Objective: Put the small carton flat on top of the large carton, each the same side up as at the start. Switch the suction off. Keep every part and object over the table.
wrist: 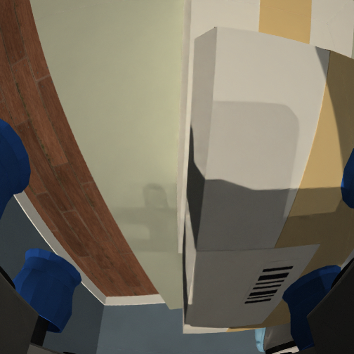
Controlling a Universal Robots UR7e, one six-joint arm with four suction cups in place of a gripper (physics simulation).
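Observation:
The small carton [260,145], pale grey-white with a tan band and a barcode label at its lower end, fills the right half of the wrist view, label side upright to the view. My gripper [181,230] has blue suction cups at both sides of the view; its right-hand cups overlap the small carton, and it is shut on that carton. The large carton [225,16], white with a tan band, lies beneath; it shows above the small carton and as a thin strip along its left side. The rest is hidden. Whether the two cartons touch, I cannot tell.
A pale green surface [115,100] lies left of the cartons, with a brown wood-patterned strip [65,150] and a white edge outside it. Blue-grey floor [140,327] shows beyond. Part of a grey arm piece with a light blue cap [260,339] shows at the bottom.

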